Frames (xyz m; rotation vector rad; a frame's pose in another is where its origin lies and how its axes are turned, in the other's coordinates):
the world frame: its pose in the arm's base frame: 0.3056 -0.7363 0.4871 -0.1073 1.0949 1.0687
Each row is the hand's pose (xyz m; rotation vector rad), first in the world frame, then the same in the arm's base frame.
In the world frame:
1: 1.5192 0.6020 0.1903 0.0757 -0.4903 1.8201
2: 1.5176 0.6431 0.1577 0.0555 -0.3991 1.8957
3: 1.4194 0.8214 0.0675 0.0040 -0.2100 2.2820
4: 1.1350 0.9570 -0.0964 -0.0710 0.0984 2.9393
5: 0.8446 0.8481 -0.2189 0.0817 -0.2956 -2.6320
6: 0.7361 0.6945 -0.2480 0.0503 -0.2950 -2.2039
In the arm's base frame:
1: 0.0477 0.6706 -0.3257 1.3882 0.5541 2.4130
2: -0.0047 0.6734 -0.3241 1.3899 0.6160 2.5108
3: -0.2016 0.6543 -0.2220 -1.3917 -0.5584 -2.5296
4: -0.4237 0.4516 -0.0330 -1.1351 -0.2749 -1.9352
5: -0.4364 0.1386 0.0814 -0.9262 0.0231 -1.3064
6: -0.3459 -0.0288 0.0864 -0.8329 0.2147 -0.9194

